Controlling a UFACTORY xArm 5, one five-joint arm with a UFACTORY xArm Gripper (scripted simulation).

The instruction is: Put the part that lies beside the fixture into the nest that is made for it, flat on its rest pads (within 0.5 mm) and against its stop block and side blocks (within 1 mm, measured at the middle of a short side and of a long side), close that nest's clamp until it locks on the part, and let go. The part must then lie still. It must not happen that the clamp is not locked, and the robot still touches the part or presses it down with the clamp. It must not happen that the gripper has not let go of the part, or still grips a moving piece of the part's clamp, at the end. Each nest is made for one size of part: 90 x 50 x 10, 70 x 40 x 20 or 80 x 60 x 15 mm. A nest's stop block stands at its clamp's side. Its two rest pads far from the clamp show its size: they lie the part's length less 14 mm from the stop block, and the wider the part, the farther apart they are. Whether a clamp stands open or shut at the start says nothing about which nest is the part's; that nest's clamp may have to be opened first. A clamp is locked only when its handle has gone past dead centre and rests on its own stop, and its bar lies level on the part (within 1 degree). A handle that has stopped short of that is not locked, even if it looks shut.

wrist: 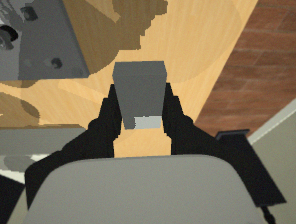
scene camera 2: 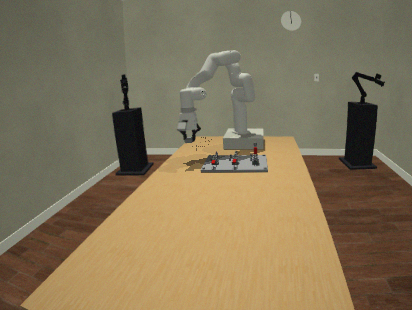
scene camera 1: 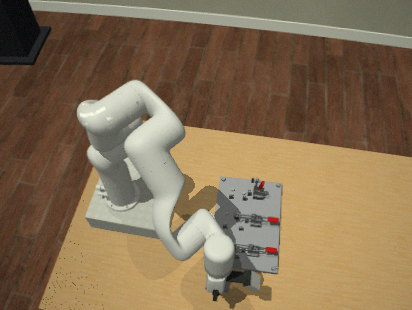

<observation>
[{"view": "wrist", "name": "my gripper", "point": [141, 94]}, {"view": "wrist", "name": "part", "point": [140, 86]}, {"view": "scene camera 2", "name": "grey fixture plate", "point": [245, 164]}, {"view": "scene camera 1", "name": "my gripper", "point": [217, 284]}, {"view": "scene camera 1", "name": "grey fixture plate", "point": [267, 235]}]
</observation>
